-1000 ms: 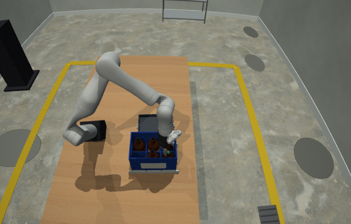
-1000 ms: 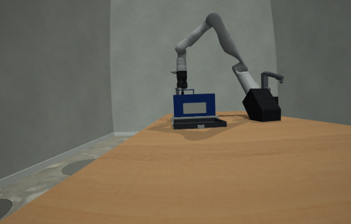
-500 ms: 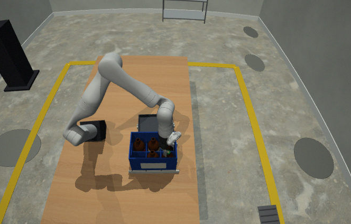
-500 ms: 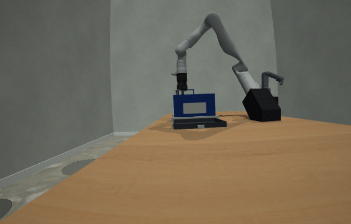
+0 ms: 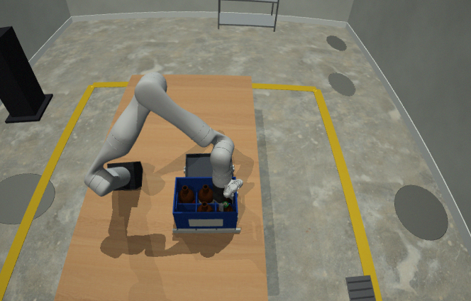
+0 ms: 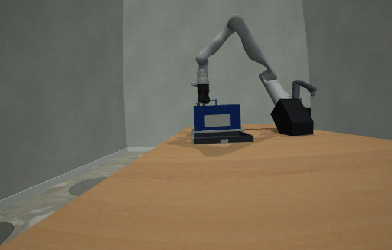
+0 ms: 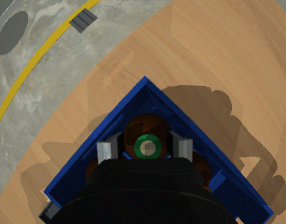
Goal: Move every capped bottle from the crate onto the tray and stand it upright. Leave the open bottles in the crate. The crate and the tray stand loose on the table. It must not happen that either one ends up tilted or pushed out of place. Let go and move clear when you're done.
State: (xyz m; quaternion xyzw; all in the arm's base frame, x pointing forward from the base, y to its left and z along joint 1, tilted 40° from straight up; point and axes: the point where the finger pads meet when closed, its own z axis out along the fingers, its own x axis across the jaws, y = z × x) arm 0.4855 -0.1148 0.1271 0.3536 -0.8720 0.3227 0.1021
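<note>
Now: the brown bottle 70 mm below my hand. The rest, counted from my hand: crate 90 mm behind, 50 mm to the left, 70 mm below; dark grey tray 70 mm behind, 310 mm to the left, 140 mm below.
</note>
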